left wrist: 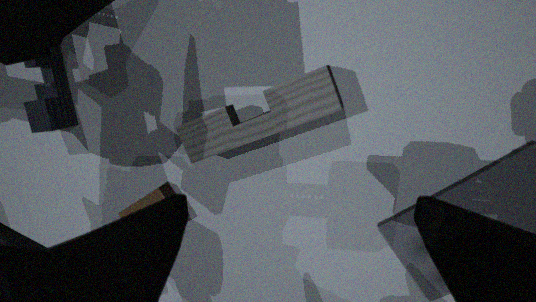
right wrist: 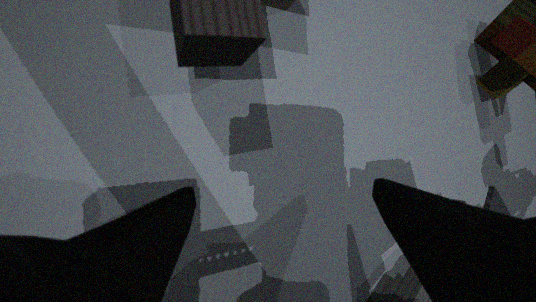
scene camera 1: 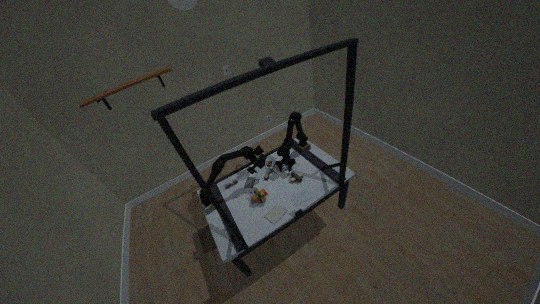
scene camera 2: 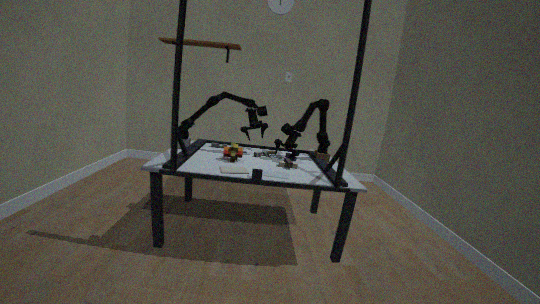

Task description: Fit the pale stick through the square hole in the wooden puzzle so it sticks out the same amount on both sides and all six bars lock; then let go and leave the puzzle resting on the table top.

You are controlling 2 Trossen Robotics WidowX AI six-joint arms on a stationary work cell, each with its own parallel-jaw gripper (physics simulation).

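Frame: origin at the left arm's base, x up, y right, z ahead, level; millimetres.
Seen in the pictures: left gripper, fingertip midpoint: [left wrist: 302, 207] [scene camera 1: 261, 169] [scene camera 2: 256, 139]; right gripper, fingertip midpoint: [right wrist: 284, 192] [scene camera 1: 285, 171] [scene camera 2: 280, 158]; left arm's base, link origin: [scene camera 1: 207, 202] [scene camera 2: 183, 138]; right arm's base, link origin: [scene camera 1: 303, 144] [scene camera 2: 322, 152].
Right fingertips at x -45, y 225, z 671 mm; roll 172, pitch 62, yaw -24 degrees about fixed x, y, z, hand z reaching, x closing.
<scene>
Pixels of each thing's middle, then the offset from my right fingertips to it. "spot": a spot on its surface instead.
- brown bar, surface spot: [right wrist: 220, 17] spot: dz +20, dx +24, dy +72 mm
- crossed pair, surface spot: [scene camera 2: 288, 164] spot: dz -4, dx +13, dy +180 mm
- table top, surface spot: [scene camera 1: 305, 197] spot: dz -88, dx -15, dy +308 mm
- grey notched bar, body centre: [left wrist: 257, 115] [right wrist: 424, 261] dz -113, dx -5, dy -102 mm
- dark notched bar, body centre: [left wrist: 40, 67] dz +98, dx -5, dy -72 mm
- orange-brown bar, body centre: [left wrist: 152, 213] dz -10, dx -12, dy -203 mm
- dark grey plate, body centre: [left wrist: 478, 229] [scene camera 1: 250, 182] dz -279, dx -17, dy -172 mm
- cream pad, body centre: [scene camera 2: 234, 169] [scene camera 1: 276, 213] dz -336, dx -17, dy +234 mm
- small grey piece, body centre: [scene camera 1: 231, 183] dz -406, dx -5, dy -286 mm
A brown bar [right wrist: 220, 17] lies across the pale stick; this crossed pair [scene camera 1: 295, 176] [scene camera 2: 288, 164] is on the table top [scene camera 1: 305, 197]. A grey notched bar [left wrist: 300, 102] lies flat, and a dark notched bar [left wrist: 51, 107] shows at the upper left of the left wrist view. An orange-brown bar [left wrist: 145, 201] is partly hidden by a finger. A coloured bar cluster [scene camera 1: 259, 195] [scene camera 2: 233, 152] [right wrist: 520, 37] stands apart. My left gripper [scene camera 2: 256, 136] [left wrist: 302, 207] is open above the table. My right gripper [scene camera 2: 286, 153] [right wrist: 284, 192] is open, low near the dark notched bar.
A dark grey plate [scene camera 1: 250, 182] [left wrist: 480, 192] lies near the left gripper. A cream pad [scene camera 1: 275, 215] [scene camera 2: 234, 170] lies near the front edge. A small grey piece [scene camera 1: 231, 184] lies at the left. The black overhead frame [scene camera 1: 215, 90] spans the table.
</scene>
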